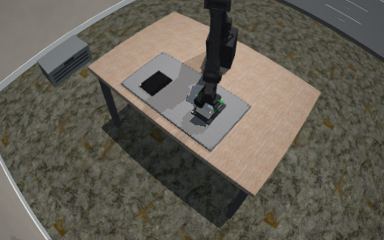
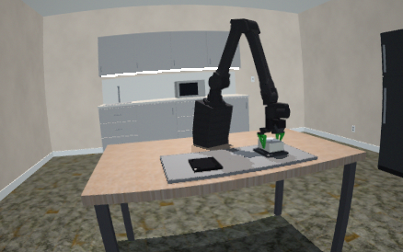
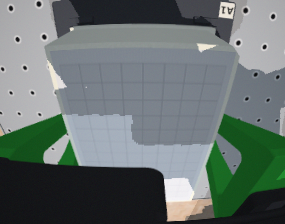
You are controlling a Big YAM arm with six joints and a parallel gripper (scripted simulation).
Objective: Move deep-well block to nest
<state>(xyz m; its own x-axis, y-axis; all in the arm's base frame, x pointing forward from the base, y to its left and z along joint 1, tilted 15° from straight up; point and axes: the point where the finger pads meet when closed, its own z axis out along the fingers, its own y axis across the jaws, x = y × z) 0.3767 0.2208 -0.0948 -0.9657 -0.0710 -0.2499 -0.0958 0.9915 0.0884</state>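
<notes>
The deep-well block lies 1 cm above my hand. Round my hand: black plate nest: 35 cm to the right, 7 cm ahead, 3 cm below.
</notes>
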